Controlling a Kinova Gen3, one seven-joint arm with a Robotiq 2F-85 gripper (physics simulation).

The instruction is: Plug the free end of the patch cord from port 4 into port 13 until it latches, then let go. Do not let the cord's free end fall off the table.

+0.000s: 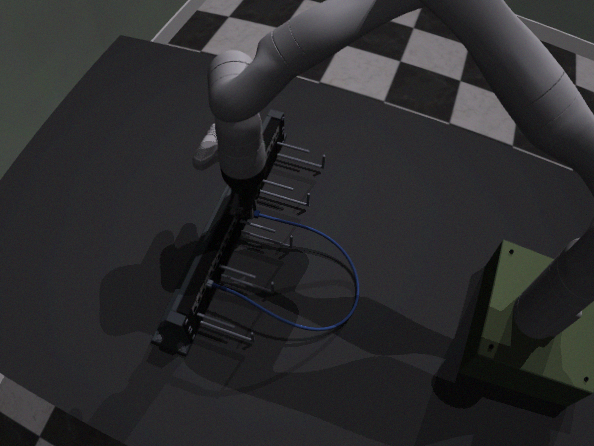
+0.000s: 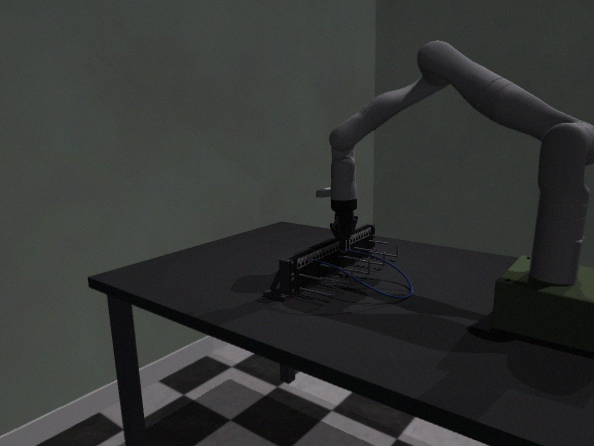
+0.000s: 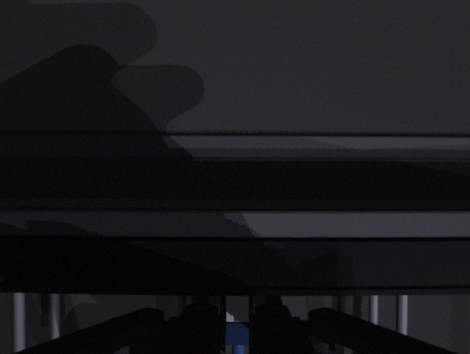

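Where they show: gripper, between the fingertips: point(image 1: 249, 213) point(image 2: 344, 251) point(image 3: 238, 300); arm's base, origin of its link: point(image 1: 535, 314) point(image 2: 552, 276).
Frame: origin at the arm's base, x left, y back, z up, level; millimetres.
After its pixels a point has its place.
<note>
The dark patch panel point(image 1: 174, 322) @[x 216, y -578, z -3 mm] point(image 2: 286, 274) @[x 218, y -570, z -38 mm] stands on the table, its port face towards the robot base. The blue patch cord point(image 1: 357, 290) @[x 11, y -320, z -98 mm] point(image 2: 411, 288) @[x -1, y -324, z -95 mm] loops out from the panel's front; its fixed plug point(image 1: 210, 283) @[x 123, y -555, z -21 mm] sits in a port towards the near end. My gripper point(image 1: 247, 213) @[x -42, y -551, z -38 mm] point(image 2: 344, 245) @[x -42, y -551, z -38 mm] point(image 3: 238, 300) @[x -42, y -551, z -38 mm] points down at the panel's front, shut on the cord's free-end plug. The plug's blue boot point(image 1: 257, 214) @[x -40, y -535, z -31 mm] point(image 3: 237, 333) @[x -42, y -539, z -31 mm] shows beside and between the fingers, facing out from the panel. The fingers and panel hide the plug's nose, so its depth and port number cannot be told.
Metal cable-guide prongs point(image 1: 290, 241) @[x -26, y -465, z -64 mm] point(image 2: 397, 251) @[x -228, y -467, z -71 mm] stick out from the panel's front, on both sides of the gripper. The green robot base point(image 1: 520, 260) @[x -96, y -47, z 2 mm] point(image 2: 540, 310) @[x 108, y -3, z -41 mm] stands on the dark table point(image 1: 100, 100) @[x -256, y -1053, z -104 mm] point(image 2: 200, 270) @[x 183, y -935, z -104 mm], to the right of the cord loop.
</note>
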